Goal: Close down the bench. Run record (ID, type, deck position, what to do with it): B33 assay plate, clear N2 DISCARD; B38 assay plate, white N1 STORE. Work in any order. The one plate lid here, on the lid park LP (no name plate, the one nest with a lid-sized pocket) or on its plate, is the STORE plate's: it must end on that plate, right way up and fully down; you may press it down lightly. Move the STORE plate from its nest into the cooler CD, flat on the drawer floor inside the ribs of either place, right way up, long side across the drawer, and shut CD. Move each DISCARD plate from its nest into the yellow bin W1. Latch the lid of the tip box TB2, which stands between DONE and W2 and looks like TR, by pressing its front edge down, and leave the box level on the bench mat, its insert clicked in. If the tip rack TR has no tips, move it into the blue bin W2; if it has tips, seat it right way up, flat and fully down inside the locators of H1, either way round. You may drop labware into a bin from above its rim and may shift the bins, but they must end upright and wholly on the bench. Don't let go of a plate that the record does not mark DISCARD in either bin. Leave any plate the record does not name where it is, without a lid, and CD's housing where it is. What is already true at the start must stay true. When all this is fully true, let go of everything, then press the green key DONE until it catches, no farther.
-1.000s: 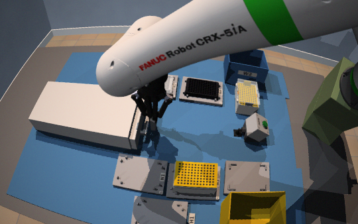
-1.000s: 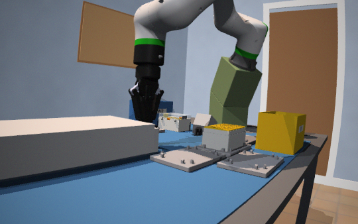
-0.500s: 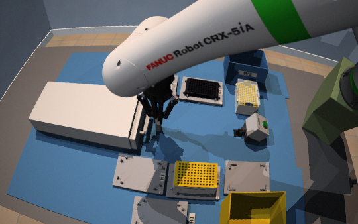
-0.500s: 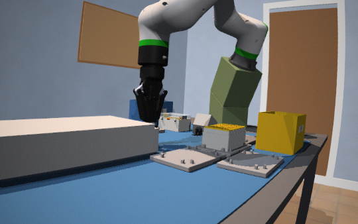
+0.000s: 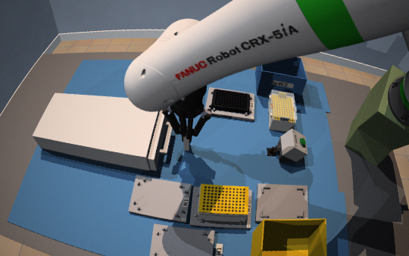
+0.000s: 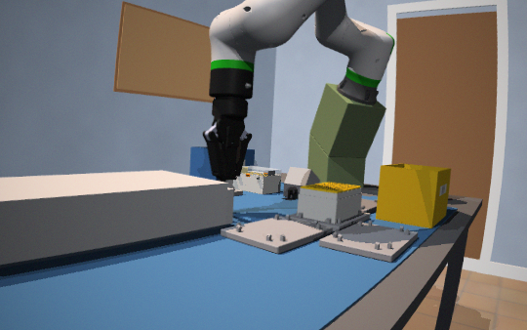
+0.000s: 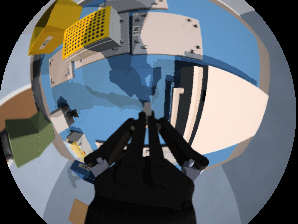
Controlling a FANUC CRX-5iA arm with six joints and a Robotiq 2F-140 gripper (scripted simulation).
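The clear plate is 30 mm ahead of my hand, 200 mm to the right of it and 20 mm below it. Round my hand: cooler drawer: 200 mm ahead, 30 mm to the right, 10 mm below; then black plate: 140 mm behind, 180 mm to the right, 20 mm below; then tip rack TR: 100 mm behind, 200 mm to the left, 10 mm above.
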